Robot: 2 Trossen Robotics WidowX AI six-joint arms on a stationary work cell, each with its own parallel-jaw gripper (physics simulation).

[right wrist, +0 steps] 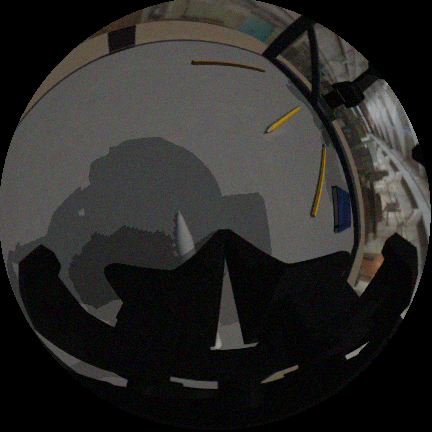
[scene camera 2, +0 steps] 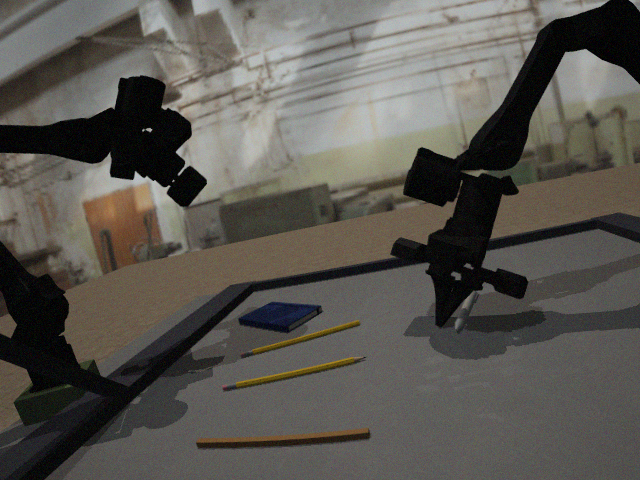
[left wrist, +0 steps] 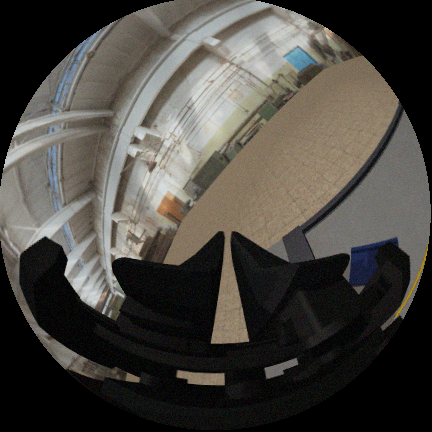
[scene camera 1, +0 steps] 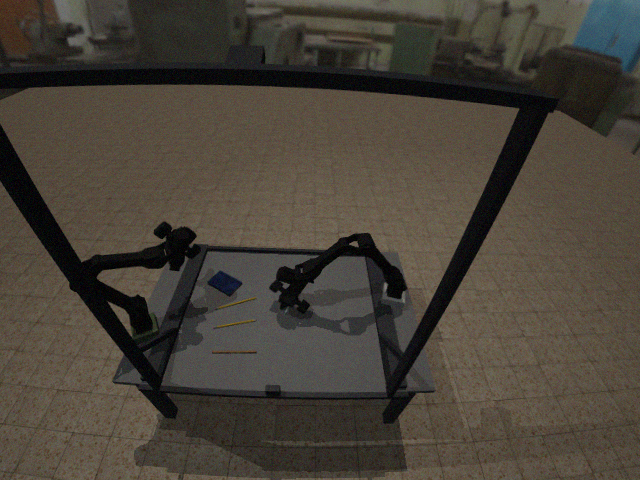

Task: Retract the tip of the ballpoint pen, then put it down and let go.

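Where they show: left gripper, fingertip midpoint: (scene camera 2: 171, 167) (left wrist: 226, 236); right gripper, fingertip midpoint: (right wrist: 223, 234) (scene camera 2: 438, 326) (scene camera 1: 281, 308); left arm's base, link origin: (right wrist: 326, 102) (scene camera 1: 143, 325); right arm's base, link origin: (scene camera 1: 394, 292).
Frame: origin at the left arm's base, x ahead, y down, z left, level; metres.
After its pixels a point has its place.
The pale grey ballpoint pen (scene camera 2: 466, 311) @[x 0.597, y 0.031, z -0.168 m] (right wrist: 185, 239) @[x 0.566, y 0.029, z -0.186 m] rests on the grey table (scene camera 1: 320, 366) @[x 0.564, y 0.040, z -0.477 m] right by my right gripper (scene camera 1: 284, 306) @[x 0.551, y 0.038, z -0.161 m] (scene camera 2: 440, 324) @[x 0.551, y 0.038, z -0.161 m] (right wrist: 223, 234) @[x 0.551, y 0.038, z -0.161 m]. In scene camera 2 its tapered end points down in the picture and its other end is hidden behind the gripper. Whether it lies quite flat, and whether its writing tip is out, I cannot tell. My right gripper is shut and empty, fingertips pointing down low over the table, with the pen outside its fingers. My left gripper (scene camera 1: 176, 266) (left wrist: 226, 236) @[x 0.259, y -0.283, z 0.177 m] is shut and empty, raised high at the left, far from the pen.
A blue notebook (scene camera 1: 224, 282) @[x 0.379, y 0.028, z 0.094 m] (scene camera 2: 280, 316) @[x 0.379, y 0.028, z 0.070 m] (right wrist: 342, 209) @[x 0.398, y 0.028, z 0.069 m], two yellow pencils (scene camera 2: 301, 338) @[x 0.385, y 0.034, z -0.043 m] (scene camera 2: 294, 373) @[x 0.346, y 0.035, z -0.143 m] and a thin orange-brown stick (scene camera 1: 234, 352) @[x 0.295, y 0.035, z -0.265 m] (scene camera 2: 283, 438) @[x 0.301, y 0.033, z -0.266 m] (right wrist: 227, 65) @[x 0.317, y 0.038, z -0.269 m] lie on the left part of the table. Dark frame posts (scene camera 1: 473, 227) @[x 0.724, y -0.748, z -0.689 m] rise at the table's sides.
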